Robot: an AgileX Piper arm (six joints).
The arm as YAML. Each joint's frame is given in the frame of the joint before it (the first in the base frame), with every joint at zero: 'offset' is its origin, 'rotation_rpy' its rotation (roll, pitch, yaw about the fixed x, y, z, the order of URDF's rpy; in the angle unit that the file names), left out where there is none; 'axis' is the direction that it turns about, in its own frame. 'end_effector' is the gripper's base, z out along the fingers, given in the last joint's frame.
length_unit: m
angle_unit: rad
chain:
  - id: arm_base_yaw
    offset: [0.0, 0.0, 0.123]
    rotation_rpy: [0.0, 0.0, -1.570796]
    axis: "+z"
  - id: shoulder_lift
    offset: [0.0, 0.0, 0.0]
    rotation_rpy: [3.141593, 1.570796, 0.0]
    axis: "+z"
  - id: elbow
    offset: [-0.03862, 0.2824, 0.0]
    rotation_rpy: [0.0, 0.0, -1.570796]
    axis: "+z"
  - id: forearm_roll
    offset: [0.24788, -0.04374, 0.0]
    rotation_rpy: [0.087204, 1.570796, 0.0]
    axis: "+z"
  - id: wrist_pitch
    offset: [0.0, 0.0, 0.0]
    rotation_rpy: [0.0, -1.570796, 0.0]
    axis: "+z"
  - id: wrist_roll
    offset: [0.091, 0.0, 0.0]
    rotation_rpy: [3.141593, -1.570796, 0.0]
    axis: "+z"
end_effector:
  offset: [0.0, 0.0, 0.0]
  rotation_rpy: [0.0, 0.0, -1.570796]
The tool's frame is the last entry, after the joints.
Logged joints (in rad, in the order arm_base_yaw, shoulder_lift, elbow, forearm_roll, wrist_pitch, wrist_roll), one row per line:
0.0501, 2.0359, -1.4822, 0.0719, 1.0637, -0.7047
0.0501, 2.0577, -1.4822, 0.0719, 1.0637, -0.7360
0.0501, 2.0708, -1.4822, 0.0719, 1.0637, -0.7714
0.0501, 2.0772, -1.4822, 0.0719, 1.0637, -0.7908
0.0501, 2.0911, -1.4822, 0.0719, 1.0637, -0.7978
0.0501, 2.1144, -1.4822, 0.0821, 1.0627, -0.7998
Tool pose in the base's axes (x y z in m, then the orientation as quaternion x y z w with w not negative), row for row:
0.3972, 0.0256, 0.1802, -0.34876, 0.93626, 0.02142, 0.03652
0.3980, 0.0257, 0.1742, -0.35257, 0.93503, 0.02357, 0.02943
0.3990, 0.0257, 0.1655, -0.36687, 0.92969, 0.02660, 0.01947
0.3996, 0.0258, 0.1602, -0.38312, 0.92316, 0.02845, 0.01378
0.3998, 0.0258, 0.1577, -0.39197, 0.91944, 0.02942, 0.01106
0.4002, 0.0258, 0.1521, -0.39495, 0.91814, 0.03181, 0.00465
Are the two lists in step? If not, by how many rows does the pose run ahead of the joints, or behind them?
The pose runs 1 row behind the joints: the pose in row i belongs to the joints in row i - 1.
